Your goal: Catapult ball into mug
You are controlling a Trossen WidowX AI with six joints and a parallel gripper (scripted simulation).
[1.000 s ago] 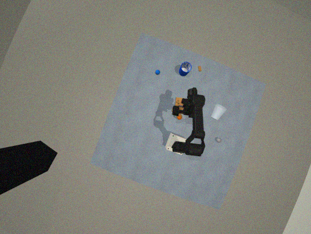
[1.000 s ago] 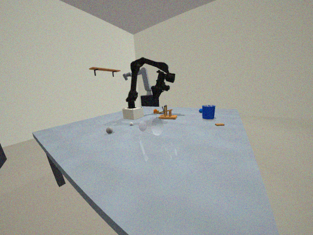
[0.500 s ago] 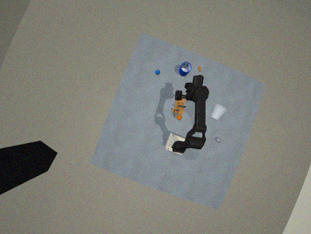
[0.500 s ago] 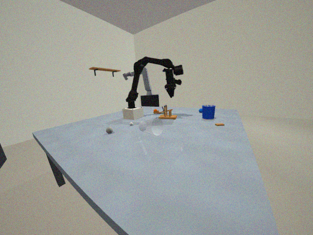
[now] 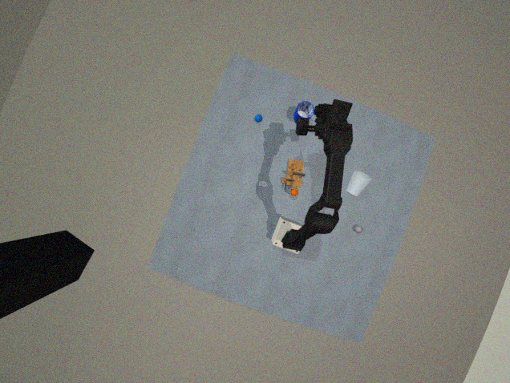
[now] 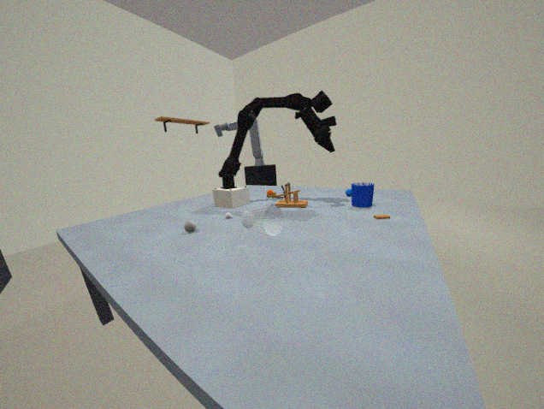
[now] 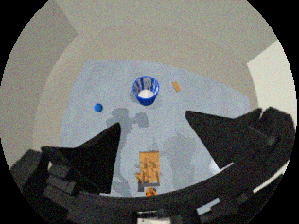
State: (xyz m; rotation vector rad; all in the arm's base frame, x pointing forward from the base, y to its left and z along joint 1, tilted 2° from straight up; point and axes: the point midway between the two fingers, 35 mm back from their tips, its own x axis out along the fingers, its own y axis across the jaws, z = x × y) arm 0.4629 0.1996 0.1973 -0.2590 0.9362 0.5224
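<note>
Now: the orange ball 27 cm behind my gripper tip, 18 cm below it and 12 cm to the right of it. The rest, counted from my gripper tip: blue mug (21 cm below, 11 cm ahead, 6 cm to the left); orange block (24 cm below, 22 cm ahead, 5 cm to the right); wooden catapult (21 cm behind, 19 cm below, 8 cm to the right).
</note>
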